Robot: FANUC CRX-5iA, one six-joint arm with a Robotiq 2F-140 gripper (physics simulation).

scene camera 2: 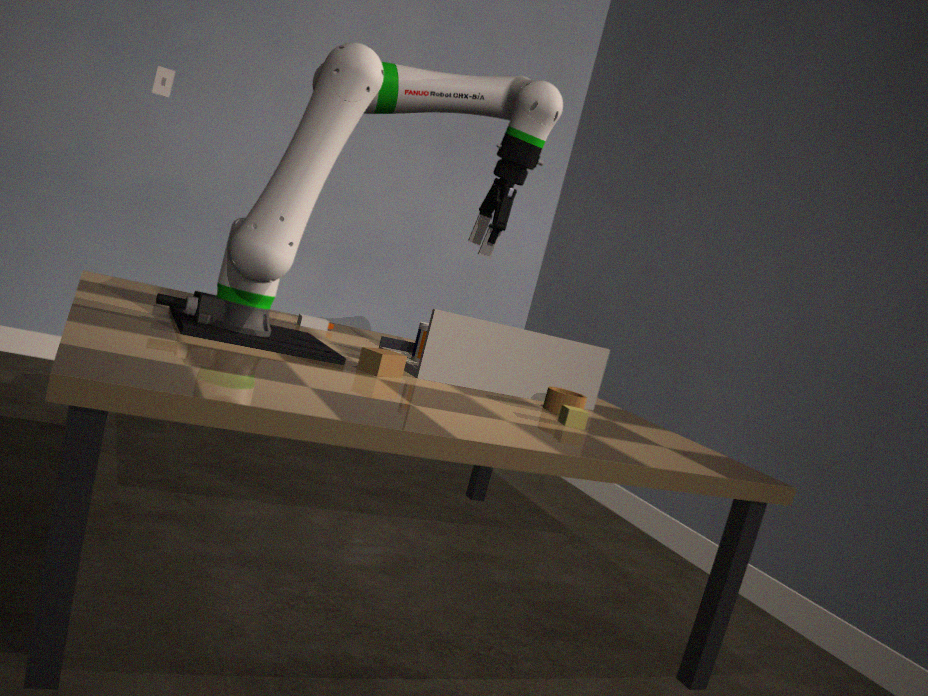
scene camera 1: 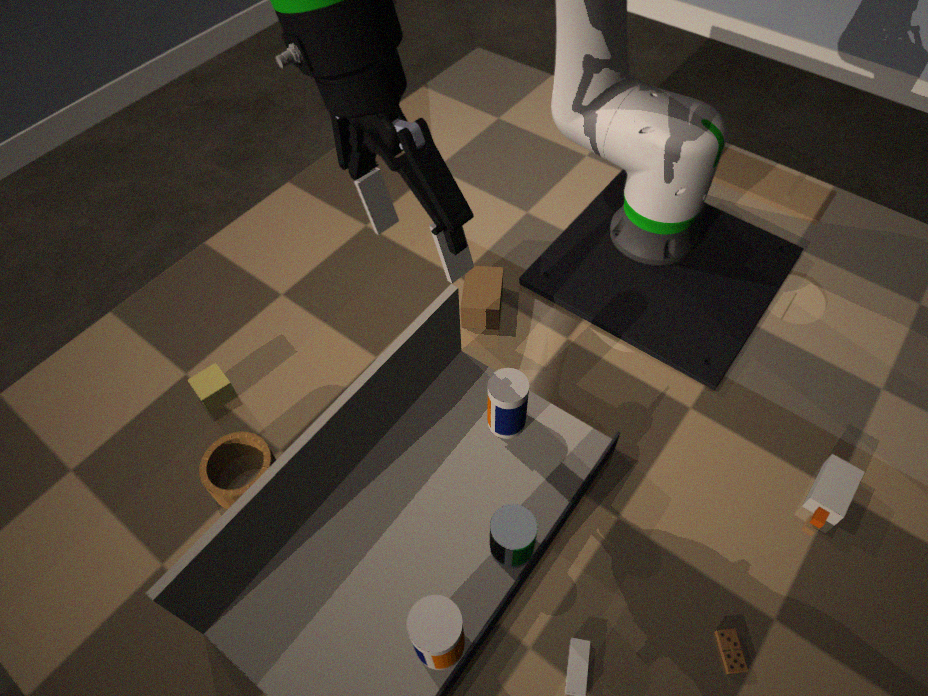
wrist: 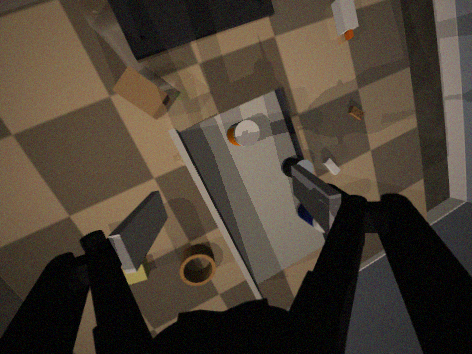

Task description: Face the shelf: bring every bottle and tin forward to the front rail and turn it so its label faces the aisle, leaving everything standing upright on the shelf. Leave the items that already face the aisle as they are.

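Pixels of known places: gripper, fingertip midpoint: [scene camera 2: 478, 249] [scene camera 1: 421, 248] [wrist: 227, 192]; arm's base, link origin: [scene camera 2: 237, 328] [scene camera 1: 652, 234].
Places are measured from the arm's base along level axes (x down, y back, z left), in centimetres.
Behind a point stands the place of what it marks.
Note:
The shelf [scene camera 1: 329, 457] @(z -14.3, x -8.1, y -66.8 cm) [scene camera 2: 517, 359] @(z -15.5, x -7.4, y -64.4 cm) [wrist: 265, 215] @(z -3.2, x -0.4, y -70.9 cm) has a tall back panel and a dark front rail [scene camera 1: 575, 498] @(z 13.0, x -3.0, y -52.3 cm) [wrist: 289, 120] @(z 12.8, x -2.8, y -49.1 cm). A white-lidded blue-and-orange container [scene camera 1: 507, 404] @(z 0.4, x -9.6, y -48.8 cm) [scene camera 2: 421, 341] @(z -2.6, x -5.6, y -44.3 cm) [wrist: 247, 133] @(z -1.0, x -10.0, y -46.4 cm) stands upright near the robot-side end, back from the rail. A green-and-black tin [scene camera 1: 512, 535] @(z 9.7, x -7.4, y -62.3 cm) [wrist: 290, 166] @(z 7.4, x -5.0, y -59.5 cm) stands mid-shelf close to the rail. Another white-lidded container [scene camera 1: 435, 633] @(z 9.2, x -10.3, y -76.4 cm) stands upright near the rail at the far end, showing orange and some blue; the finger partly hides it in the wrist view. My gripper [scene camera 1: 416, 245] @(z -11.3, x -30.7, y -48.6 cm) [scene camera 2: 481, 245] @(z -11.3, x -30.7, y -48.6 cm) [wrist: 227, 192] @(z -11.3, x -30.7, y -48.6 cm) is open and empty, high above the shelf.
Behind the panel are a wooden bowl [scene camera 1: 268, 453] @(z -23.9, x -3.4, y -69.7 cm) [scene camera 2: 564, 399] @(z -30.2, x -2.1, y -70.2 cm) and a yellow cube [scene camera 1: 212, 383] @(z -39.8, x -2.2, y -65.8 cm) [scene camera 2: 573, 416] @(z -42.6, x -0.8, y -64.3 cm). A wooden block [scene camera 1: 481, 295] @(z -15.6, x -3.4, y -30.9 cm) [wrist: 140, 92] @(z -16.5, x -3.4, y -29.3 cm) lies by the shelf end. A white box [scene camera 1: 832, 490] @(z 40.4, x -1.2, y -32.0 cm), a domino [scene camera 1: 730, 650] @(z 36.9, x 0.9, y -57.2 cm) and a white block [scene camera 1: 577, 666] @(z 22.9, x 0.5, y -68.7 cm) lie on the rail side.

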